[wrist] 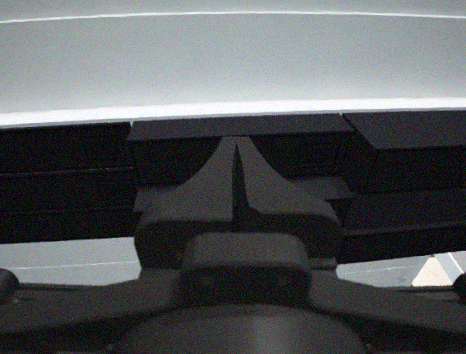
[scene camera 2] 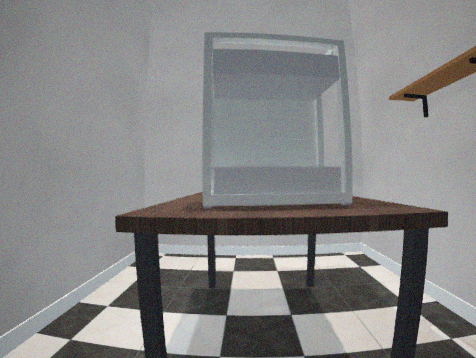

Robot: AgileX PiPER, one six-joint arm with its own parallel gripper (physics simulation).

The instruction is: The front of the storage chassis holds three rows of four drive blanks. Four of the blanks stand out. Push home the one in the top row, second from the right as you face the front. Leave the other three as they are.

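Observation:
The storage chassis (scene camera 2: 207, 120) (wrist: 230, 60) stands on the table in the scene view, its drive blanks not distinguishable there. In the wrist view, a dark top-row blank (wrist: 175, 128) is behind the fingertips, its top face showing as a narrow strip, so it stands out a little. The top-row blank to its right (wrist: 420, 131) stands out further. The top-row blank to its left (wrist: 60, 147) shows no top face. Below the middle one, another blank (wrist: 330, 187) stands out. My gripper (wrist: 235, 154) is shut and empty, its tips at the middle blank's front; contact cannot be told.
The chassis stands on a dark wooden table (scene camera 2: 280, 222). A wooden wall shelf (scene camera 2: 435, 75) with black brackets is at the right of the scene view. A lower blank (wrist: 400, 210) at the right in the wrist view also shows its top face. The arm does not show in the scene view.

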